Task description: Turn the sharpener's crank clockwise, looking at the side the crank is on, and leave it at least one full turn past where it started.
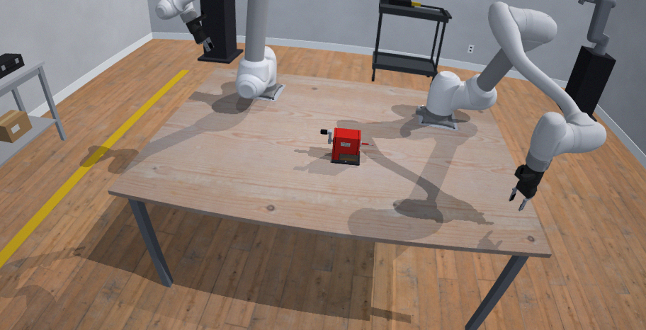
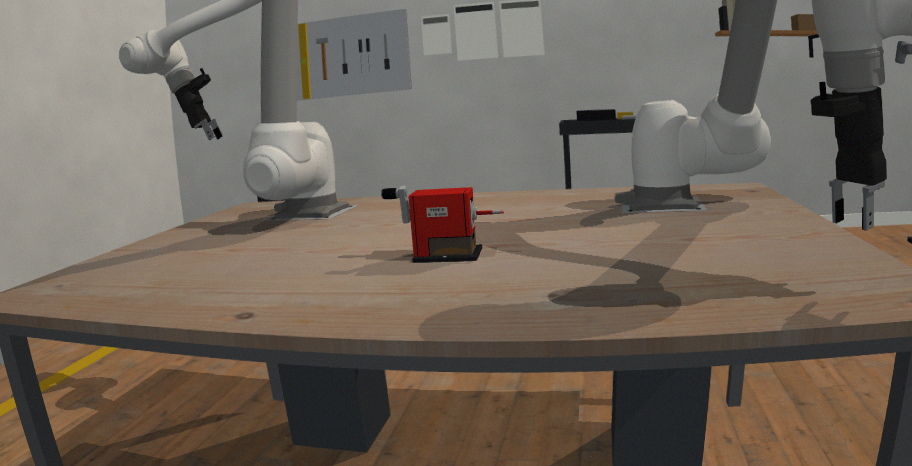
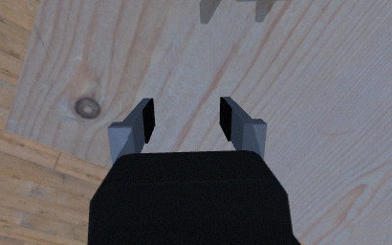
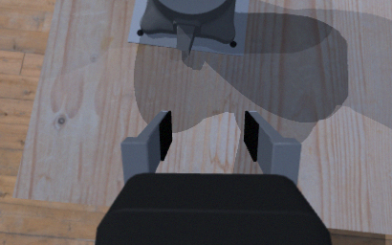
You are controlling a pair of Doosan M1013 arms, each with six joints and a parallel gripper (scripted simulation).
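My left hand is 80 cm to the left of the crank and 24 cm past it.
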